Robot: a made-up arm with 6 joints. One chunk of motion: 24 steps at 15 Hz.
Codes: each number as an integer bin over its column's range. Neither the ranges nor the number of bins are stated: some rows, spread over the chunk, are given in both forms.
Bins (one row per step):
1: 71 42 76 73 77 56
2: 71 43 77 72 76 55
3: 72 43 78 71 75 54
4: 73 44 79 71 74 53
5: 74 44 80 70 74 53
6: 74 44 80 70 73 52
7: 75 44 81 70 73 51
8: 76 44 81 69 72 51
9: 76 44 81 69 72 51
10: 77 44 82 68 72 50
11: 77 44 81 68 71 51
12: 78 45 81 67 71 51
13: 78 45 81 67 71 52
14: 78 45 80 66 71 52
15: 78 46 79 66 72 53
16: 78 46 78 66 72 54
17: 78 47 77 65 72 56
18: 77 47 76 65 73 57
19: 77 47 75 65 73 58
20: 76 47 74 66 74 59
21: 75 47 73 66 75 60
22: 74 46 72 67 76 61
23: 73 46 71 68 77 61
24: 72 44 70 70 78 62
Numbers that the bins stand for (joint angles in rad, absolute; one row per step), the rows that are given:
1: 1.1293 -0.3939 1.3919 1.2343 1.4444 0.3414
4: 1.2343 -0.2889 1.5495 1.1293 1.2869 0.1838
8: 1.3919 -0.2889 1.6545 1.0242 1.1818 0.0788
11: 1.4444 -0.2889 1.6545 0.9717 1.1293 0.0788
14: 1.4970 -0.2364 1.6020 0.8667 1.1293 0.1313
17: 1.4970 -0.1313 1.4444 0.8141 1.1818 0.3414
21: 1.3394 -0.1313 1.2343 0.8667 1.3394 0.5515
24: 1.1818 -0.2889 1.0768 1.0768 1.4970 0.6566
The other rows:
2: 1.1293 -0.3414 1.4444 1.1818 1.3919 0.2889
3: 1.1818 -0.3414 1.4970 1.1293 1.3394 0.2364
5: 1.2869 -0.2889 1.6020 1.0768 1.2869 0.1838
6: 1.2869 -0.2889 1.6020 1.0768 1.2343 0.1313
7: 1.3394 -0.2889 1.6545 1.0768 1.2343 0.0788
9: 1.3919 -0.2889 1.6545 1.0242 1.1818 0.0788
10: 1.4444 -0.2889 1.7071 0.9717 1.1818 0.0263
12: 1.4970 -0.2364 1.6545 0.9192 1.1293 0.0788
13: 1.4970 -0.2364 1.6545 0.9192 1.1293 0.1313
15: 1.4970 -0.1838 1.5495 0.8667 1.1818 0.1838
16: 1.4970 -0.1838 1.4970 0.8667 1.1818 0.2364
18: 1.4444 -0.1313 1.3919 0.8141 1.2343 0.3939
19: 1.4444 -0.1313 1.3394 0.8141 1.2343 0.4465
20: 1.3919 -0.1313 1.2869 0.8667 1.2869 0.4990
22: 1.2869 -0.1838 1.1818 0.9192 1.3919 0.6040
23: 1.2343 -0.1838 1.1293 0.9717 1.4444 0.6040

